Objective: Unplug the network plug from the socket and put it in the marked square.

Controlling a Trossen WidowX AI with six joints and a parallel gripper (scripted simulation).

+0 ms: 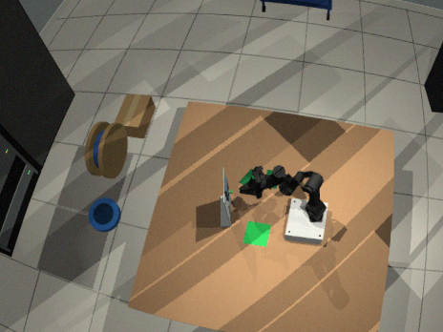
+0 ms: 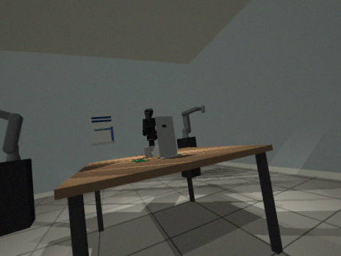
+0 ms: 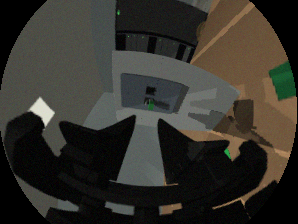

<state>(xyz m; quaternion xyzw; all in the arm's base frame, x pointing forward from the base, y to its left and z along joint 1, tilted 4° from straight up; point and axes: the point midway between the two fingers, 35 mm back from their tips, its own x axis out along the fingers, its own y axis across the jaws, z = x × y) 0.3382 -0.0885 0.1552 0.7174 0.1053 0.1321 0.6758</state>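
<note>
The plug is 5 cm ahead of my gripper tip. Round my gripper tip: grey upright panel: 7 cm ahead, 10 cm below; green marked square: 8 cm behind, 13 cm to the left, 25 cm below.
</note>
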